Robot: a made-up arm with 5 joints. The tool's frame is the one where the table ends.
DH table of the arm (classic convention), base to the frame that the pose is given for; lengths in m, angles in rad. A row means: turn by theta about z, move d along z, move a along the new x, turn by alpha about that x. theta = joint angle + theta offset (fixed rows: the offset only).
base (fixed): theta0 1.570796; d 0.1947; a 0; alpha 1.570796
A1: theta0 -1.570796; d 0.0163; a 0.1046; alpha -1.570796
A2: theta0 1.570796; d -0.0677; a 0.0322; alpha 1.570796
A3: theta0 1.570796; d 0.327; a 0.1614; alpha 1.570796
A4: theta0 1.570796; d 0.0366; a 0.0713; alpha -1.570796
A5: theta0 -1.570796; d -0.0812; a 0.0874; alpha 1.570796
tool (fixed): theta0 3.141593; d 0.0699; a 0; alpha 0
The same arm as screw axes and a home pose.
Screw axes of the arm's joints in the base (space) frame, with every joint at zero. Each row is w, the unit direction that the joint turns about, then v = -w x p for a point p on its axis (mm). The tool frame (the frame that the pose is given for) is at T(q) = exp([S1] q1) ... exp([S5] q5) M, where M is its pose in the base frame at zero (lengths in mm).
S1: w 1 0 0 v 0.0 194.7 0.0
S2: w 0 1 0 v -90.1 0.0 16.3
S3: w 0 0 -1 v 67.7 -15.9 0.0
S4: w -1 0 0 v 0.0 236.9 93.7
S5: w 0 -1 0 v -308.2 0.0 52.5
M =
1 0 -0.000001 -139.9
0 1 -0.000001 174.9
0.000001 0.000001 1 -238.3
0 0 0 1

